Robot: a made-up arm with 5 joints.
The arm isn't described. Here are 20 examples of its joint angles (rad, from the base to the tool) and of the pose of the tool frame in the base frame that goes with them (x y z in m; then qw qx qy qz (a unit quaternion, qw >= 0)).
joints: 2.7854 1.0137 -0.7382 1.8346 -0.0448
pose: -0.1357 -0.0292 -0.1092 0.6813 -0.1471 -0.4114 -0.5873
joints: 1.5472 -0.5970 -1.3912 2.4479 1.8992
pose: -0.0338 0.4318 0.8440 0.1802 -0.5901 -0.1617 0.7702
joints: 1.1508 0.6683 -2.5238 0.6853 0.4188
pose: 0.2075 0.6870 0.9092 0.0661 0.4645 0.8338 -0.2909
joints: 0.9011 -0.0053 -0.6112 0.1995 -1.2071
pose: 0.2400 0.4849 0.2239 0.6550 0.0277 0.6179 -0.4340
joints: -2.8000 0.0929 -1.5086 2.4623 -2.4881
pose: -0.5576 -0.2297 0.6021 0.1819 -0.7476 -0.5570 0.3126
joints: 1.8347 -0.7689 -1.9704 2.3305 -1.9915
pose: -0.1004 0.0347 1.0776 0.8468 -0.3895 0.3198 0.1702
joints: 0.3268 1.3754 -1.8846 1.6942 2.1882
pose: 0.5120 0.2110 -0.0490 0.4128 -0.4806 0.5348 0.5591
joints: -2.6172 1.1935 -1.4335 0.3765 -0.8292
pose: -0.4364 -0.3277 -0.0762 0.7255 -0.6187 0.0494 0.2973
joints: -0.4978 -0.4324 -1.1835 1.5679 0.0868
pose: 0.5290 -0.2053 0.7117 0.3769 -0.5912 -0.2696 0.6601
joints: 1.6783 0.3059 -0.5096 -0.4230 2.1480
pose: -0.0874 0.4386 0.0954 0.5136 -0.3991 -0.4870 0.5829
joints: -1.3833 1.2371 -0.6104 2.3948 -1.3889
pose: 0.0470 0.0771 -0.0126 0.5502 0.2864 -0.7314 -0.2833
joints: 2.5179 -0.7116 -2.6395 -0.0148 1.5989
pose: 0.3095 -0.2587 1.0894 0.6296 0.5348 -0.5116 -0.2364
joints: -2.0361 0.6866 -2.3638 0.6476 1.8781
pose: -0.3472 -0.6722 0.7888 0.3224 -0.5631 0.4593 -0.6067
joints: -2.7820 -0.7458 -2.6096 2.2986 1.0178
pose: 0.2180 0.0589 1.1224 0.2465 -0.5254 0.7383 -0.3435
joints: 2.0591 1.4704 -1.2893 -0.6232 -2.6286
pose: -0.2054 0.2570 -0.1642 0.7665 -0.4466 0.0322 0.4605
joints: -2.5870 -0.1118 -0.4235 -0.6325 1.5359
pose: -0.4336 -0.2715 0.2803 0.1516 -0.5349 0.6352 -0.5361
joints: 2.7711 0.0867 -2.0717 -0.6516 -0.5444
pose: -0.4723 0.0929 1.0227 0.0369 -0.0503 -0.8392 -0.5402
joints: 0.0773 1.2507 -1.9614 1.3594 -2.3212
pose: 0.6238 0.1178 0.0851 0.4095 -0.3672 0.7527 -0.3618
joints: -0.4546 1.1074 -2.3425 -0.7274 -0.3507
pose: 0.6948 -0.2465 0.5359 0.3551 0.9082 0.1134 -0.1906
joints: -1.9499 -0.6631 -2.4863 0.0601 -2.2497
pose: 0.1207 0.2211 1.1572 0.1914 -0.2142 -0.7279 -0.6226
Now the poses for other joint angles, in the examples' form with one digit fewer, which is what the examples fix.
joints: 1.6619 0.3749 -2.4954 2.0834 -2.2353
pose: -0.131 0.530 0.932 0.776 -0.552 0.281 0.117
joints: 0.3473 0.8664 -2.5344 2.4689 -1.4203
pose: 0.598 0.325 0.644 0.196 -0.314 0.672 -0.641
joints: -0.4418 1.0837 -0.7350 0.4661 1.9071
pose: 0.132 -0.042 -0.156 0.701 -0.351 0.502 0.365
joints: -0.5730 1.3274 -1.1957 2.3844 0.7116
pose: 0.140 -0.032 -0.126 0.553 0.509 0.203 0.627
